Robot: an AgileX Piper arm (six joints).
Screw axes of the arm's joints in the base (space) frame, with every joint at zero. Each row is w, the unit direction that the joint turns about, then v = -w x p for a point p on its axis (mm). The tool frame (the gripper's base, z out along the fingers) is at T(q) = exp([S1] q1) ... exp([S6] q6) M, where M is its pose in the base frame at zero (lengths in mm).
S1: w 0 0 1 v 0.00 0.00 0.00
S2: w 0 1 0 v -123.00 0.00 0.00
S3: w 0 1 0 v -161.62 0.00 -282.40
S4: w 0.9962 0 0.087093 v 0.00 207.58 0.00
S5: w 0 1 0 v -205.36 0.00 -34.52
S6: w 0.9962 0 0.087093 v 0.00 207.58 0.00
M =
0.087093 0 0.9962 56.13
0 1 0 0.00
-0.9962 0 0.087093 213.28
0 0 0 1
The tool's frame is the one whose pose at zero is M.
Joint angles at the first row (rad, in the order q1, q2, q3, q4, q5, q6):
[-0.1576, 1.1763, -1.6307, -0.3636, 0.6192, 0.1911]
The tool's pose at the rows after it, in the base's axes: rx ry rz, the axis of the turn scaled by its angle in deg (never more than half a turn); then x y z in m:
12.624 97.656 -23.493 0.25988 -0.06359 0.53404
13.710 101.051 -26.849 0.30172 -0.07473 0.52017
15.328 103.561 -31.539 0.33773 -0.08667 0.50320
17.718 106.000 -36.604 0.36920 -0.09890 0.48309
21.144 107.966 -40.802 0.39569 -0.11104 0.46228
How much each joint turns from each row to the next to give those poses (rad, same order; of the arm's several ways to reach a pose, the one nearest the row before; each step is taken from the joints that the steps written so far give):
[0.0000, 0.1519, -0.1102, -0.0343, 0.0549, 0.0120]
[-0.0001, 0.1353, -0.0862, -0.0699, 0.0259, 0.0346]
[0.0000, 0.1209, -0.0724, -0.1025, 0.0248, 0.0572]
[-0.0007, 0.1135, -0.0671, -0.1066, 0.0391, 0.0658]
[-0.0039, 0.1054, -0.0668, -0.0866, 0.0473, 0.0682]

